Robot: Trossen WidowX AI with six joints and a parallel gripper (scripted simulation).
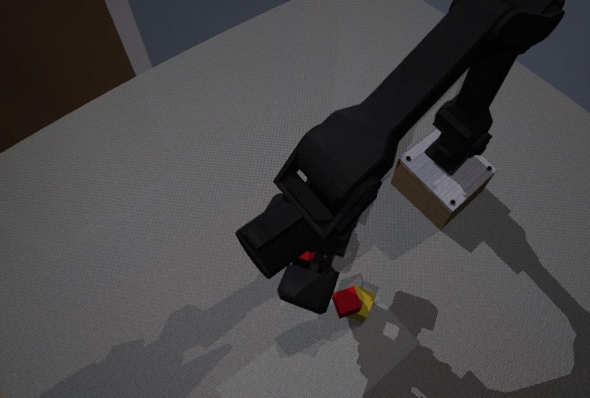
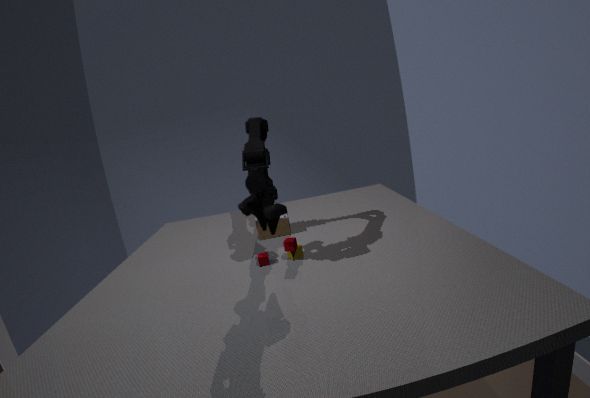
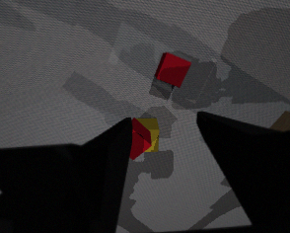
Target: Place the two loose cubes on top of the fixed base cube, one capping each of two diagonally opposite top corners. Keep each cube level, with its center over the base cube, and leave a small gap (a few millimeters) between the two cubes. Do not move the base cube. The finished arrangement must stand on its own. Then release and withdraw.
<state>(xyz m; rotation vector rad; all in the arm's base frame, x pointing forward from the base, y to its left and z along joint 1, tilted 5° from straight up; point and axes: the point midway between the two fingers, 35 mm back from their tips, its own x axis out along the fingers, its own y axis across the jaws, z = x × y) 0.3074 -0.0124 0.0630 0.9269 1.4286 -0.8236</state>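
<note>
Now: the yellow base cube 9 cm below my gripper tip, 7 cm to the left of it and 1 cm behind it.
</note>
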